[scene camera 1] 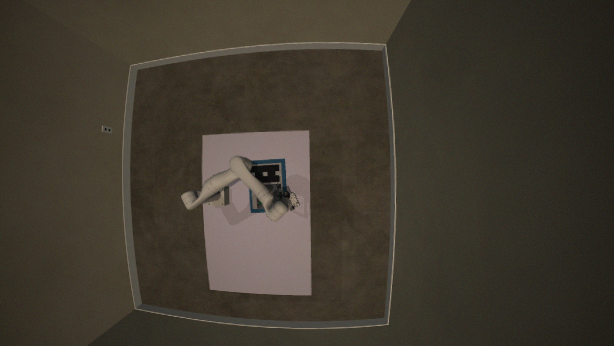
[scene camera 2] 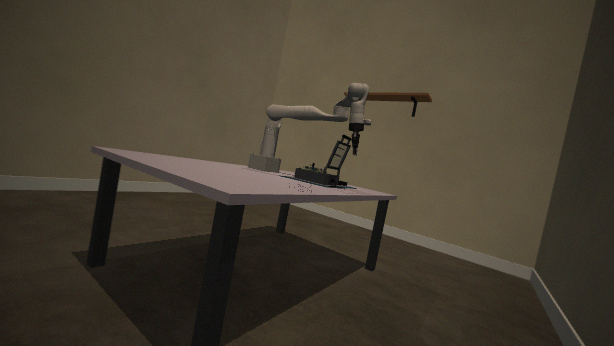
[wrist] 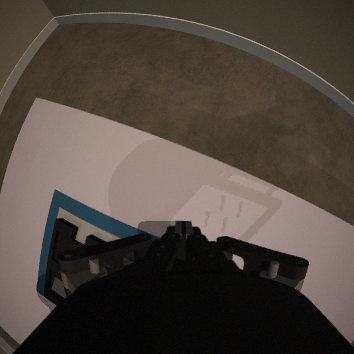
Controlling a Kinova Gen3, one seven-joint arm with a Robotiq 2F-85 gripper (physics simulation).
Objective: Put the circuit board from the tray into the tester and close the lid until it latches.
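Frame: origin at the arm's base, x ahead, y left, z up, level; centimetres.
Seen in the pictures: gripper, fingertip midpoint: (scene camera 2: 354, 155) (wrist: 182, 230); arm's base at its link origin: (scene camera 1: 215, 194) (scene camera 2: 267, 156).
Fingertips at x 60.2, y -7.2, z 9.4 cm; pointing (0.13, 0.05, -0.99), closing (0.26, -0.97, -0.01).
Pixels of each thing's top centre, then the offset from my fingertips to it. "spot": a spot on its surface instead. Level surfaces: height alone.
- grey tester at a spot on its surface: (scene camera 2: 311, 175) spot: dz -14.4, dx -18.4, dy -7.4 cm
- green circuit board at its top centre: (scene camera 1: 263, 197) dz -10.1, dx -22.1, dy +1.2 cm
- black tray at a spot on its surface: (wrist: 65, 240) spot: dz -16.5, dx -13.7, dy +21.5 cm
- blue-edged mat at its surface level: dz -18.1 cm
- pale table at its surface level: dz -18.3 cm
My gripper (scene camera 2: 355, 152) (wrist: 182, 230) is shut and empty, pointing down beside the upper part of the tester's raised lid, on its outer side. Whether they touch is unclear. The dark lid (scene camera 2: 338, 155) stands open, tilted up from the grey tester (scene camera 2: 311, 175). A sliver of the green circuit board (scene camera 1: 259, 203) shows at the arm's edge in scene camera 1, inside the tester's area; its exact seating is hidden. The black tray (scene camera 1: 272, 173) (wrist: 65, 240) with pale cutouts lies beside the tester and holds no visible board. In the wrist view, the gripper hides the tester.
A blue-edged mat (scene camera 1: 284, 170) (wrist: 80, 210) lies under tray and tester on the pale table (scene camera 1: 257, 260) (scene camera 2: 200, 175). The arm's base (scene camera 2: 264, 163) stands behind the tester. A brown shelf (scene camera 2: 400, 97) is on the wall. Shadows of arm and lid fall across the table.
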